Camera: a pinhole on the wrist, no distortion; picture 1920 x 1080 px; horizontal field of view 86.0 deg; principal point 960.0 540.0 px. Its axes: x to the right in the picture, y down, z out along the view. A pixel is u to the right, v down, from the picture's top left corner.
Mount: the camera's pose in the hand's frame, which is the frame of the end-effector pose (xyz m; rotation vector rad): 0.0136 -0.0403 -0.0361 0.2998 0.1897 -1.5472
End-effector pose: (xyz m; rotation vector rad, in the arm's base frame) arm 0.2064 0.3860 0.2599 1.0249 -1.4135 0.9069
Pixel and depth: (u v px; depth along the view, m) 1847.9 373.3 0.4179
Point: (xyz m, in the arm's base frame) 0.6092 -0.0059 0.1517
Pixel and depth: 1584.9 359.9 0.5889
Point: 0.6035 -0.1688 0.0892
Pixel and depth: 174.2 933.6 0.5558
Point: -0.1868 -0.1656 0.3844
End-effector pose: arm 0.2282 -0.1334 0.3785 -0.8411 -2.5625 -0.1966
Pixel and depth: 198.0 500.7 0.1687
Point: 0.1909 -0.0729 0.2305
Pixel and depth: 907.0 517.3 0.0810
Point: 0.1724 -0.1684 0.3437
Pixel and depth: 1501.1 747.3 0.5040
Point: -0.2309 -0.3513 0.0871
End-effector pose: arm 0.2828 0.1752 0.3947 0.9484 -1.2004 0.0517
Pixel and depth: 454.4 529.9 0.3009
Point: 0.0488 -0.0043 0.4014
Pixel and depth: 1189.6 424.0 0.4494
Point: 0.1210 -0.1986 0.1944
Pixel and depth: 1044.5 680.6 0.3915
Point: 0.1437 -0.1755 0.3277
